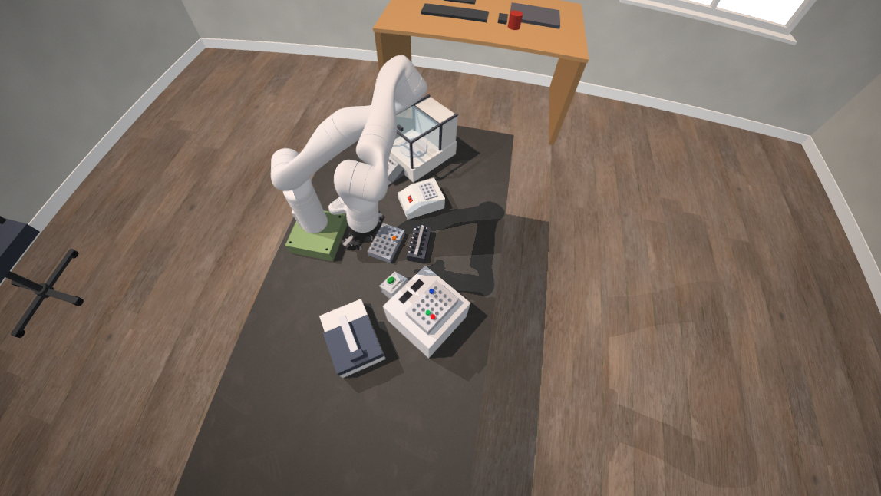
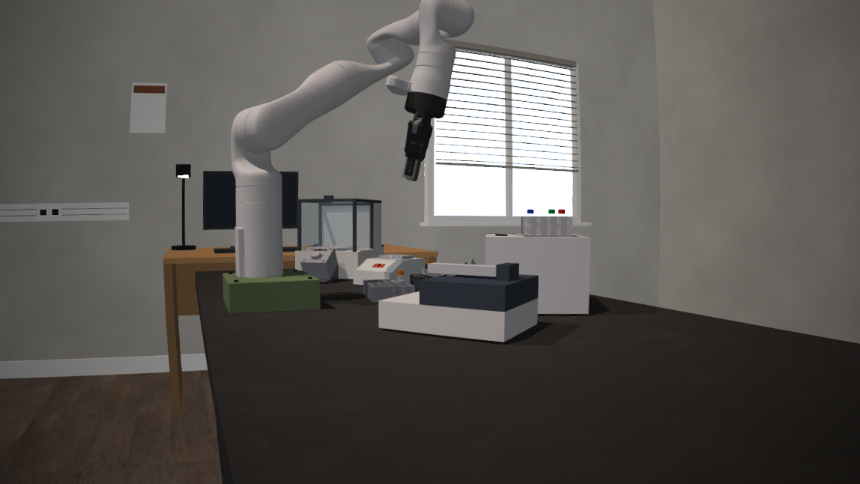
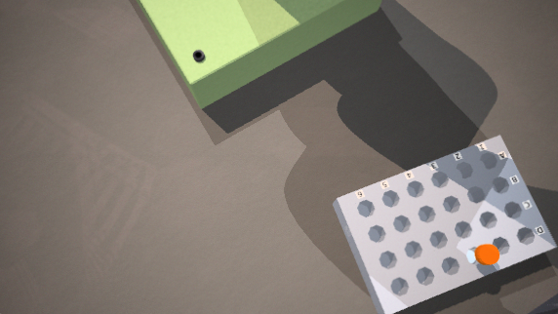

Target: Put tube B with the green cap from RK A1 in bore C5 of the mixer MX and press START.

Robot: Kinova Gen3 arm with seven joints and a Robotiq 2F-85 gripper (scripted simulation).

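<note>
My hand is 18 cm above the green start key, 7 cm short of it and 3 cm to the left of it. From my hand the other things lie so: grey tube rack 24 cm below, 14 cm to the left; then blue-capped tube 21 cm ahead, 10 cm below, 8 cm to the right; then orange-capped tube 22 cm below, 14 cm to the left, 3 cm ahead.
</note>
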